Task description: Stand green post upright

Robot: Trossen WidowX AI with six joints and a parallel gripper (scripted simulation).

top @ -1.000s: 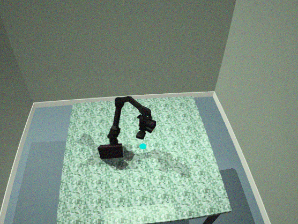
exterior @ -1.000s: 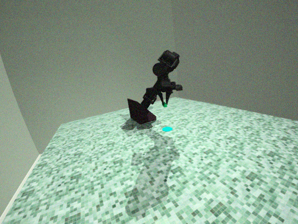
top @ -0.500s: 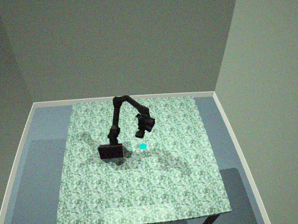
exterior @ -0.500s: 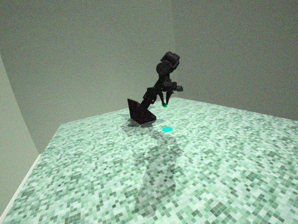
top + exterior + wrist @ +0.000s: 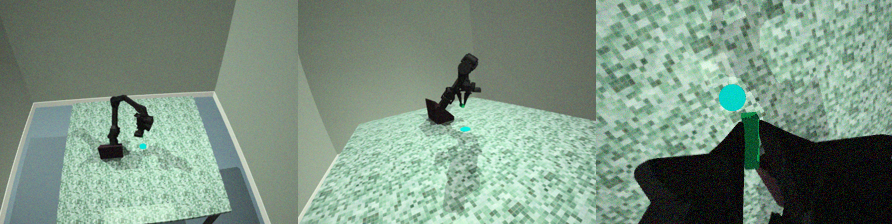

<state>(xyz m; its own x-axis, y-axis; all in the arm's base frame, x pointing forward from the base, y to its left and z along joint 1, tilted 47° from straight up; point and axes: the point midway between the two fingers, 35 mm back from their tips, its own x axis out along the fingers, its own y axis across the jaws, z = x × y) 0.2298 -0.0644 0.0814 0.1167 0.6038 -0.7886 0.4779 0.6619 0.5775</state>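
My gripper tip is now 14 cm above the cyan circle and 1 cm short of it. Also, from my gripper tip: green post 2 cm behind, 1 cm to the left.
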